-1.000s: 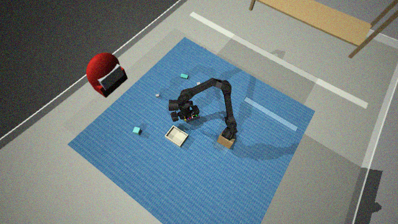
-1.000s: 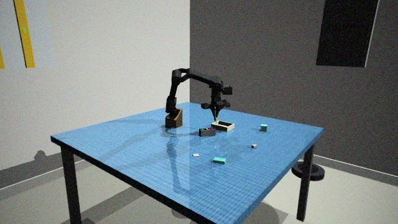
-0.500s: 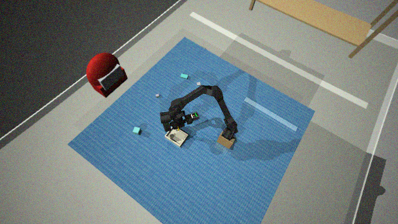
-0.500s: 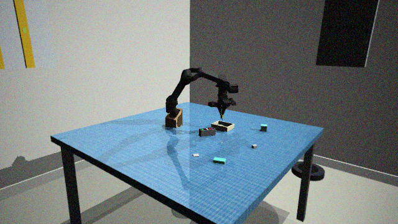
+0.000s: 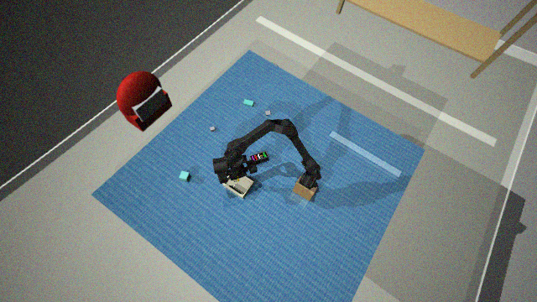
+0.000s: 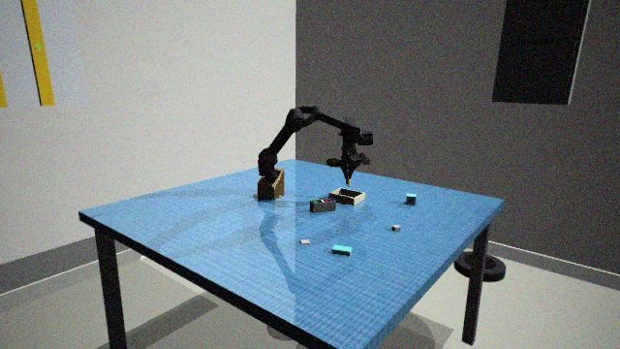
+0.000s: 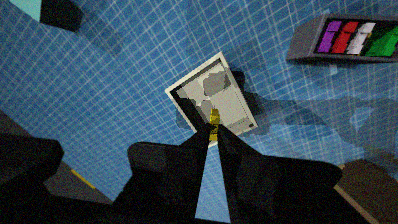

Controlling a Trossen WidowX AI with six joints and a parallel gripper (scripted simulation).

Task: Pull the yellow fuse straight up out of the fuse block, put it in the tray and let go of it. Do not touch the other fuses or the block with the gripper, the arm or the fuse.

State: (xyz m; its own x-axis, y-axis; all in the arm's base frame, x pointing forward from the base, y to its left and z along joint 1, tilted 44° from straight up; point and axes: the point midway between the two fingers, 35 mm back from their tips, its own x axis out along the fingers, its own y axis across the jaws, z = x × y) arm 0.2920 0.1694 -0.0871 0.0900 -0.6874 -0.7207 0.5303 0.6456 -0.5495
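Now: gripper tip 10 mm above the yellow fuse. Round my gripper tip: tray: 90 mm below; then cyan cube: 240 mm ahead, 140 mm to the left, 70 mm below.
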